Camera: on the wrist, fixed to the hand. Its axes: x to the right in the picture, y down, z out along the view.
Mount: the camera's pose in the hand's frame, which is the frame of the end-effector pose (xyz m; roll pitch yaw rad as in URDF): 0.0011 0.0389 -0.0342 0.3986 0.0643 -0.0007
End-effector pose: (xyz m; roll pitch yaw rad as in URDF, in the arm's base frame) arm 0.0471 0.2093 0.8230 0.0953 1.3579 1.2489
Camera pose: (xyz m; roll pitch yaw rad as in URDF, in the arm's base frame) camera -0.0020 0.1947 0.8155 0.5299 1.4219 1.2854
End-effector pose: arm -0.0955 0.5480 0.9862 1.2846 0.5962 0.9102
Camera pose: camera -0.1200 0.5879 1.0085 1.7260 0.6137 0.9854
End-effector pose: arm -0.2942 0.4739 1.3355 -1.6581 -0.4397 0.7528
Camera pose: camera -0.2568 0.4577 1.3036 -1.2291 -0.4450 0.6819
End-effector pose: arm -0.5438 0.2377 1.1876 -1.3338 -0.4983 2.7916
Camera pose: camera -0.5570 0.2682 1.1479 -0.9018 -0.4828 2.7208
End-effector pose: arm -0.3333 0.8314 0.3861 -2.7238 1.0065 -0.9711
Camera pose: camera -0.3664 0.7922 0.3934 -2.3613 0.9470 -1.0147
